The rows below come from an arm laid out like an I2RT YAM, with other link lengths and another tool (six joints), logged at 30 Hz.
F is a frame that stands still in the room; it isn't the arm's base.
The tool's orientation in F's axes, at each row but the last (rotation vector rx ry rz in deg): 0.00, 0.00, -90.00; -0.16, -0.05, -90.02; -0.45, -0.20, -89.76; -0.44, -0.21, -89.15; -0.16, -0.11, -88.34; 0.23, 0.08, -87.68; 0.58, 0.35, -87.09; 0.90, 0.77, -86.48; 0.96, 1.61, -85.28; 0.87, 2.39, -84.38; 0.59, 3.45, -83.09; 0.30, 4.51, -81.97
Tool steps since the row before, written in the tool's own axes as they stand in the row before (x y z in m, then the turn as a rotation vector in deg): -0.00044, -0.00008, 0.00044, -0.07, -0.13, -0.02; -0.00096, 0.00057, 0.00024, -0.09, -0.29, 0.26; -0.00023, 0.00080, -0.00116, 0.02, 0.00, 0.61; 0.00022, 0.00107, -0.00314, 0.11, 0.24, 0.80; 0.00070, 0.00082, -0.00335, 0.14, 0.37, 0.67; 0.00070, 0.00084, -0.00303, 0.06, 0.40, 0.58; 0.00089, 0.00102, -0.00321, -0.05, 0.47, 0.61; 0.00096, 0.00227, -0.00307, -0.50, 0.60, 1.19; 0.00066, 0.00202, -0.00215, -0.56, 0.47, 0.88; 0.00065, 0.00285, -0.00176, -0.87, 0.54, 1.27; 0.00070, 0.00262, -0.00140, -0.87, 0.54, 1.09; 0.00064, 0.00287, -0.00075, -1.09, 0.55, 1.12
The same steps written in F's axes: -0.00008, 0.00044, 0.00044, -0.13, 0.07, -0.02; 0.00057, 0.00096, 0.00024, -0.29, 0.09, 0.26; 0.00080, 0.00022, -0.00116, 0.00, -0.02, 0.61; 0.00107, -0.00023, -0.00314, 0.24, -0.10, 0.80; 0.00084, -0.00069, -0.00335, 0.37, -0.13, 0.67; 0.00087, -0.00065, -0.00303, 0.40, -0.05, 0.58; 0.00107, -0.00080, -0.00322, 0.47, 0.07, 0.61; 0.00233, -0.00076, -0.00308, 0.57, 0.51, 1.20; 0.00205, -0.00043, -0.00218, 0.43, 0.57, 0.89; 0.00287, -0.00030, -0.00183, 0.48, 0.87, 1.29; 0.00263, -0.00032, -0.00151, 0.47, 0.88, 1.11; 0.00289, -0.00019, -0.00091, 0.45, 1.10, 1.16
